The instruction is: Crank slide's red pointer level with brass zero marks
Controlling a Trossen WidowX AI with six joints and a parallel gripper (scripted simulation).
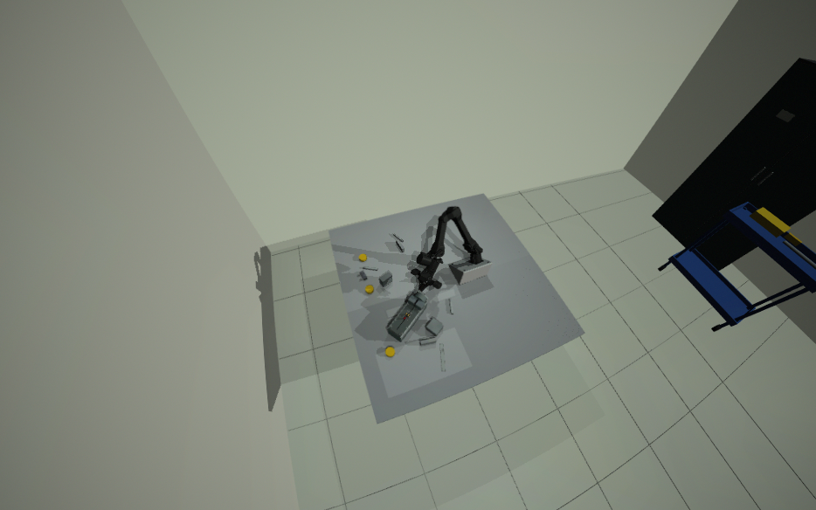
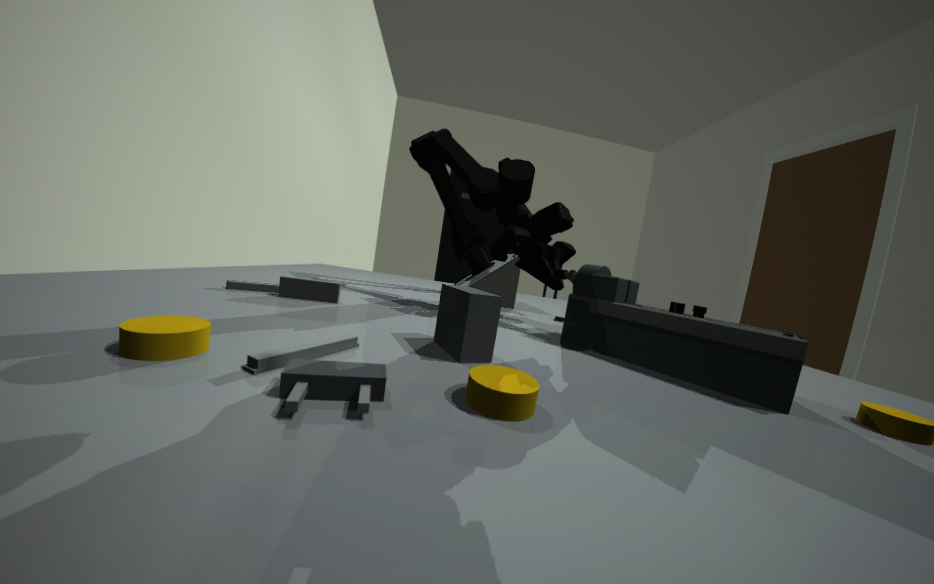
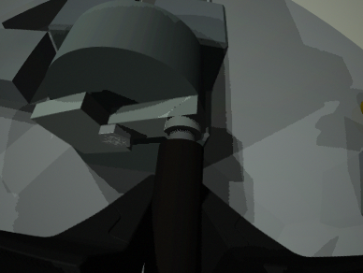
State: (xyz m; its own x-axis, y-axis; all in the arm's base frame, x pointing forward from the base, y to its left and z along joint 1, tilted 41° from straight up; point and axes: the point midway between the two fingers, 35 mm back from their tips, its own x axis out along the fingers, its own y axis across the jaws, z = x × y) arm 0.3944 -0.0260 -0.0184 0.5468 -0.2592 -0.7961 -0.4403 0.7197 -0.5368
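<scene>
The red pointer is 16 cm ahead of my gripper tip and 11 cm to the left of it. From my gripper tip the other things lie so: bracket (30 cm to the right, 25 cm ahead, 7 cm below); dark crank handle (2 cm behind, 2 cm above, 1 cm to the right).
</scene>
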